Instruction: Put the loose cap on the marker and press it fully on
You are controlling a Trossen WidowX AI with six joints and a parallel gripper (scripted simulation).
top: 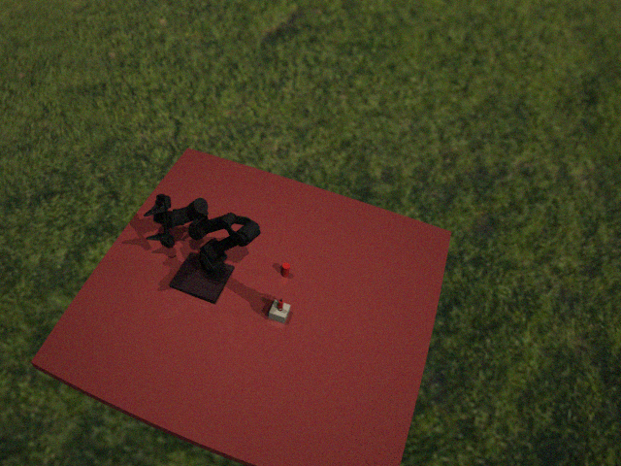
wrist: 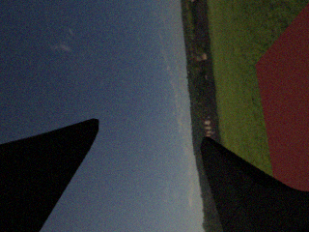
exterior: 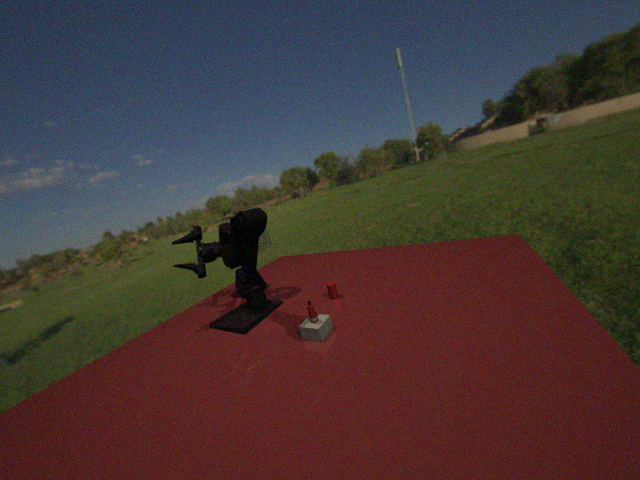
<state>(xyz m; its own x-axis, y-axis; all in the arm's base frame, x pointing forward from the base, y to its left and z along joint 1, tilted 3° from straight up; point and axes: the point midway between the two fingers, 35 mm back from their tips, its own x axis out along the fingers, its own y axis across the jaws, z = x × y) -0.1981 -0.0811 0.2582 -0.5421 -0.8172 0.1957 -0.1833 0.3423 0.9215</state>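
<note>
Right now the red cap is 48 cm ahead of my gripper tip, 20 cm to the left of it and 25 cm below it. From my gripper tip the other things lie so: marker (51 cm ahead, 1 cm to the left, 21 cm below).
</note>
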